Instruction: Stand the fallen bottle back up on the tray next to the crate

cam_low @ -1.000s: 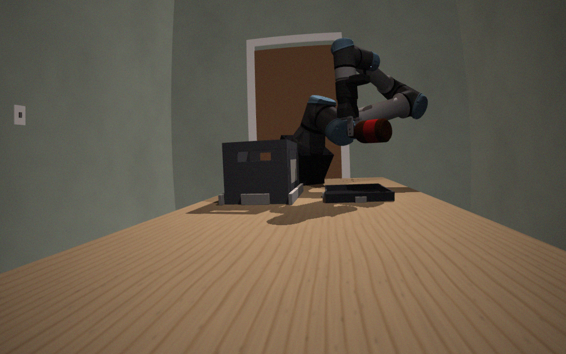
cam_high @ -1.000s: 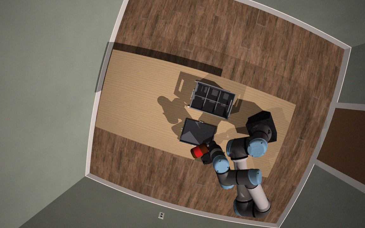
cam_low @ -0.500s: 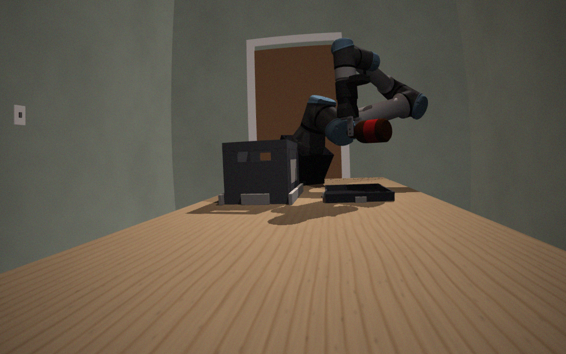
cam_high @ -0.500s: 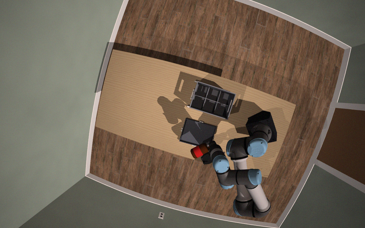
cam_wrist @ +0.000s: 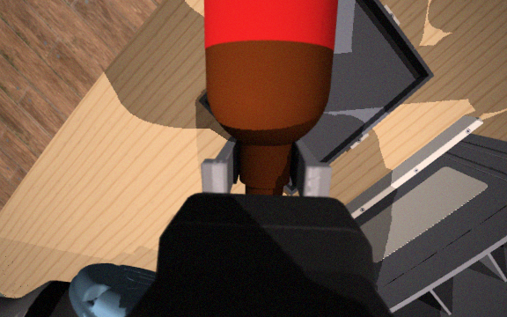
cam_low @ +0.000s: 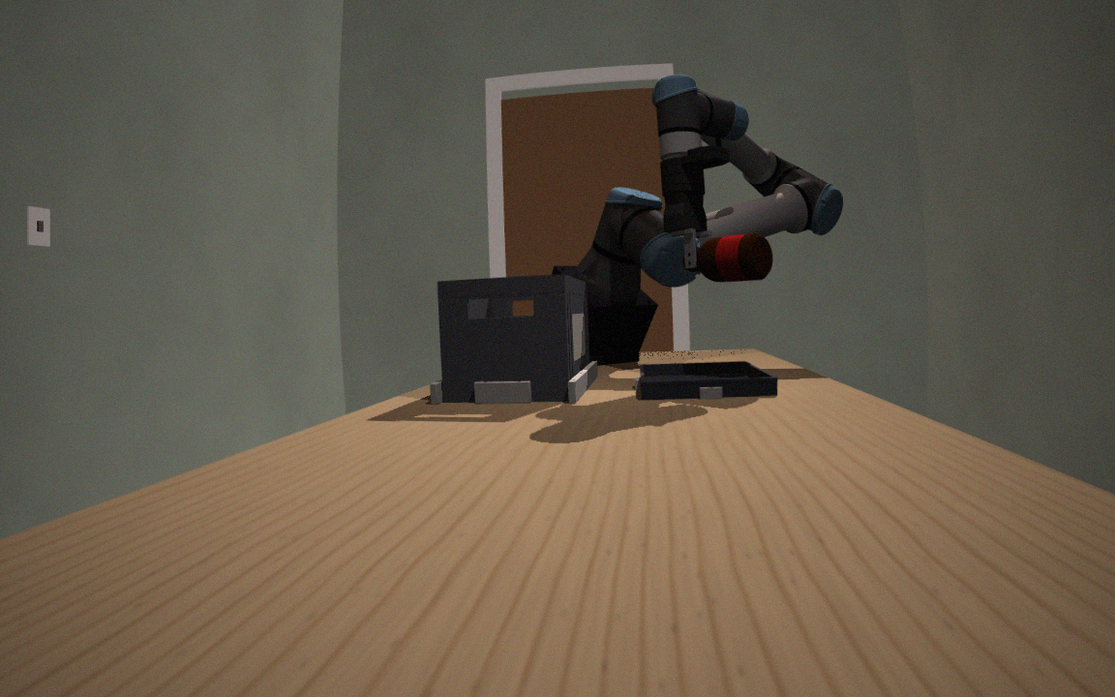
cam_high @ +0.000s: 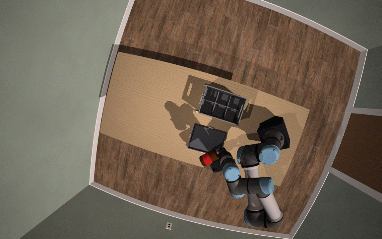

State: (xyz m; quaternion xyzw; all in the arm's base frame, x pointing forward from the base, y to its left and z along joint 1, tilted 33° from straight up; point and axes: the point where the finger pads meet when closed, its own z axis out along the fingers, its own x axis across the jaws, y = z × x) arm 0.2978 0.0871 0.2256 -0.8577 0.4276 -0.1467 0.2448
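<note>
Right now the bottle is 4 cm ahead of my hand, 3 cm to the left of it and 1 cm below it. From my hand the other things lie so: dark crate (4 cm ahead, 30 cm to the right, 12 cm below); dark tray (8 cm ahead, 2 cm to the right, 19 cm below).
</note>
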